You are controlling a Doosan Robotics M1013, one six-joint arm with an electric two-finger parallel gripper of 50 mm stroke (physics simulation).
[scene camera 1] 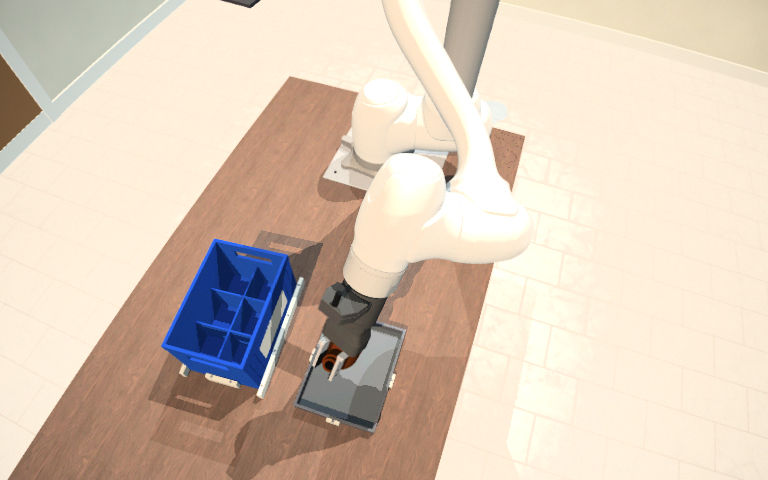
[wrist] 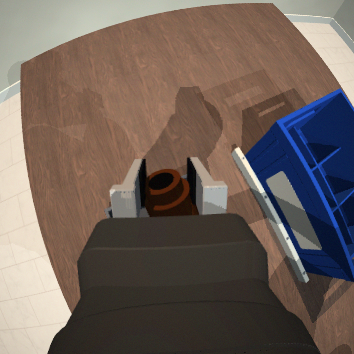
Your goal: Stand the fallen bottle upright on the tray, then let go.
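Seen in the pictures: gripper, fingertip midpoint: (scene camera 1: pixel 325 370) (wrist: pixel 166 172); arm's base, origin of the base link: (scene camera 1: pixel 378 157).
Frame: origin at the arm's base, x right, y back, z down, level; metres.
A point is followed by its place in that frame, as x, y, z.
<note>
My gripper (scene camera 1: pixel 327 358) @(-0.255, -0.711, -0.264) (wrist: pixel 166 172) @(-0.255, -0.711, -0.264) is shut on the brown bottle (scene camera 1: pixel 330 362) @(-0.261, -0.699, -0.282) (wrist: pixel 172 201) @(-0.257, -0.688, -0.280), with one finger on each side near its neck. The gripper reaches down at a slant over the left part of the grey tray (scene camera 1: pixel 376 382) @(-0.317, -0.630, 0.001). The bottle's open mouth shows in both views. The bottle leans, with its body running back under the gripper. Its lower part is hidden by the gripper, so I cannot tell whether its base touches the tray.
A blue divided crate (scene camera 1: pixel 261 295) @(0.051, -0.568, -0.002) (wrist: pixel 286 146) @(-0.077, -0.733, -0.157) stands left of the tray in the scene view. A pale rail (scene camera 1: pixel 281 339) @(-0.068, -0.648, -0.020) (wrist: pixel 270 215) @(-0.066, -0.642, -0.014) runs along the crate's side facing the tray. Small pale blocks sit against the tray's outer walls. The wooden table (scene camera 1: pixel 141 316) @(0.302, -0.765, 0.006) (wrist: pixel 100 65) @(-0.328, -1.086, 0.006) carries them all.
</note>
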